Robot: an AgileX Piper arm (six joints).
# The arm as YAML. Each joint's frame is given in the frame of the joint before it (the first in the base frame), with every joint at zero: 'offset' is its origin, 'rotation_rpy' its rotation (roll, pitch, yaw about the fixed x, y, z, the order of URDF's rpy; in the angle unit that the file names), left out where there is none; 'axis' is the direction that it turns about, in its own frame. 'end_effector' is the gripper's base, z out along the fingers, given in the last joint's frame.
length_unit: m
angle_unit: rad
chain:
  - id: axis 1
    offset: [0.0, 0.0, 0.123]
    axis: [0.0, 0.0, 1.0]
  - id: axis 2
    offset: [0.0, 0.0, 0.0]
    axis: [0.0, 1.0, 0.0]
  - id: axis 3
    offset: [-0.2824, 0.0, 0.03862]
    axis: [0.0, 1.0, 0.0]
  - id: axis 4
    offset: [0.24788, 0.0, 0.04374]
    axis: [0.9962, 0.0, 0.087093]
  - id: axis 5
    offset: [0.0, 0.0, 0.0]
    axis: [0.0, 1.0, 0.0]
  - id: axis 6
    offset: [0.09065, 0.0, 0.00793]
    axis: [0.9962, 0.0, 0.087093]
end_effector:
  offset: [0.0, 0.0, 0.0]
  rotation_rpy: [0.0, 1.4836, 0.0]
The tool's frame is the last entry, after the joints.
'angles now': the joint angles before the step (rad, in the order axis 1, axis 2, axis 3, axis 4, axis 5, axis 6). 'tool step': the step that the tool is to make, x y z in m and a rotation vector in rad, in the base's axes. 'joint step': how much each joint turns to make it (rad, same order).
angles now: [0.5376 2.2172 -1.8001 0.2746 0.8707 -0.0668]
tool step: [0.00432 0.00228 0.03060 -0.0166 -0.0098 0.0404]
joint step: [0.0000 0.0001 -0.1252 -0.0289 0.1297 -0.0007]
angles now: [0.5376 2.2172 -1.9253 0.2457 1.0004 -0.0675]
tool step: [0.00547 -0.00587 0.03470 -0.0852 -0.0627 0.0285]
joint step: [0.0000 -0.0020 -0.1394 -0.1143 0.1313 0.0121]
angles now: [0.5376 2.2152 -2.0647 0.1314 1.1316 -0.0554]
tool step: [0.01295 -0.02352 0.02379 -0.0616 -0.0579 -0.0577]
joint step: [-0.0399 -0.0043 -0.0867 -0.0927 0.0692 0.0275]
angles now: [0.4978 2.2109 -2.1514 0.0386 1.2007 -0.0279]
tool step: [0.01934 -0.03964 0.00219 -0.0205 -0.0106 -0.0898]
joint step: [-0.0868 0.0000 -0.0089 -0.0241 0.0083 0.0027]
